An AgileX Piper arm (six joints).
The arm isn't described. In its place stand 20 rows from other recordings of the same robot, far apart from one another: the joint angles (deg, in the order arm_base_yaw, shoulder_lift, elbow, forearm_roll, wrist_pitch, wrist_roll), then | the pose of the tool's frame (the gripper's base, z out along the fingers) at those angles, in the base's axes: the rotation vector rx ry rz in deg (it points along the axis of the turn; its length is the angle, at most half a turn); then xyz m.
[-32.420 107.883 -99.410 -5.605 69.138 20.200] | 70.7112 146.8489 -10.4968 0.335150 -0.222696 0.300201
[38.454 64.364 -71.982 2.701 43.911 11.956] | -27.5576 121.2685 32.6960 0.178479 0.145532 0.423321
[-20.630 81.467 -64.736 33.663 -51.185 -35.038] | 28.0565 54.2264 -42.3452 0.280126 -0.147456 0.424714
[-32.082 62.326 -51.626 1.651 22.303 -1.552] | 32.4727 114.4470 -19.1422 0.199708 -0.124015 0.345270
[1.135 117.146 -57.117 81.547 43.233 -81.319] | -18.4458 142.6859 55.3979 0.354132 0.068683 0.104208
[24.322 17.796 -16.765 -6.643 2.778 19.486] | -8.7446 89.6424 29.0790 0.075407 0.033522 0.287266
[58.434 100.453 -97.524 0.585 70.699 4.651] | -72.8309 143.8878 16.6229 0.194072 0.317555 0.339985
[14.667 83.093 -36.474 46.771 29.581 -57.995] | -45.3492 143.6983 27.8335 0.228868 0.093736 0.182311
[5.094 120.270 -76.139 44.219 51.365 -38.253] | -21.0113 162.5247 48.3259 0.390028 0.084538 0.130851
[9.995 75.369 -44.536 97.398 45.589 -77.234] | -19.5059 110.0935 64.7490 0.247093 0.109004 0.296287
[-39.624 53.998 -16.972 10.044 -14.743 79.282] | 99.5395 45.8978 31.3529 0.133127 -0.115470 0.232470
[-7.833 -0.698 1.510 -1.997 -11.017 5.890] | 7.3422 74.4552 -3.0832 0.053027 -0.006683 0.222246
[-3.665 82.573 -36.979 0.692 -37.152 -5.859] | -1.0194 93.5266 -7.2286 0.296671 -0.019668 0.256071
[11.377 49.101 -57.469 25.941 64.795 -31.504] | -46.5694 127.9572 24.2087 0.128172 0.062530 0.378011
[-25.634 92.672 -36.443 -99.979 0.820 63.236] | -13.6526 144.0970 -27.3495 0.254628 -0.123606 0.150748
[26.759 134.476 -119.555 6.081 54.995 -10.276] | -46.3174 148.4675 12.6959 0.456151 0.238852 0.193882
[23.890 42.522 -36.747 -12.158 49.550 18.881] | -11.5926 138.4259 4.5617 0.122121 0.038140 0.292412
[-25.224 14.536 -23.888 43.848 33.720 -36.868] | 7.3366 100.2184 2.8959 0.065726 0.007722 0.298160
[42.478 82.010 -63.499 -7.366 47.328 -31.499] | -94.1515 117.1743 -5.0368 0.221446 0.191131 0.291873
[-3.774 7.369 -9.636 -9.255 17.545 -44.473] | -41.5187 95.0298 -43.7250 0.059914 -0.008374 0.235140
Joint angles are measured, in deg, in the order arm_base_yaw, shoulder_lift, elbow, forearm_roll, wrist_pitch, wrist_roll. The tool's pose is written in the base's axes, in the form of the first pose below.
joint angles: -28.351, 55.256, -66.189, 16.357, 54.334, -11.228
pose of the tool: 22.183 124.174 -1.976 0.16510 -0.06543 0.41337
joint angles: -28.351, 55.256, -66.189, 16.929, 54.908, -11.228
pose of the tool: 22.259 124.538 -1.084 0.16495 -0.06437 0.41288
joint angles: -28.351, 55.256, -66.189, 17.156, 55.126, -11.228
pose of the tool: 22.288 124.672 -0.733 0.16490 -0.06395 0.41270
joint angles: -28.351, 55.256, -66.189, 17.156, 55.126, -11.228
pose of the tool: 22.288 124.672 -0.733 0.16490 -0.06395 0.41270
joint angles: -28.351, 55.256, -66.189, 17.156, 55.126, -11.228
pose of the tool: 22.288 124.672 -0.733 0.16490 -0.06395 0.41270
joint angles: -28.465, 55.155, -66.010, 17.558, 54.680, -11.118
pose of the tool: 22.631 124.142 -0.421 0.16496 -0.06395 0.41274
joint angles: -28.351, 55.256, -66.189, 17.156, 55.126, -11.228
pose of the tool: 22.288 124.672 -0.733 0.16490 -0.06395 0.41270
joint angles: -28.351, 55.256, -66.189, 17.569, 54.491, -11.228
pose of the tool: 22.370 123.931 -0.508 0.16558 -0.06394 0.41362
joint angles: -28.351, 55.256, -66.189, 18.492, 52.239, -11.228
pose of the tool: 22.604 121.481 -0.344 0.16765 -0.06453 0.41670
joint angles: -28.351, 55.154, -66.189, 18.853, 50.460, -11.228
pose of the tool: 22.704 119.575 -0.671 0.16855 -0.06518 0.41938
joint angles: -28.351, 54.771, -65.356, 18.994, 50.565, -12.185
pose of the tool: 21.881 120.224 -0.889 0.16734 -0.06430 0.41600
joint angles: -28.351, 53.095, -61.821, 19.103, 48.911, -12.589
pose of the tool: 22.199 120.382 -1.075 0.16304 -0.06247 0.40407
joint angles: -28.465, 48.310, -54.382, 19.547, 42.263, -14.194
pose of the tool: 22.030 116.651 -3.572 0.15045 -0.05828 0.38561
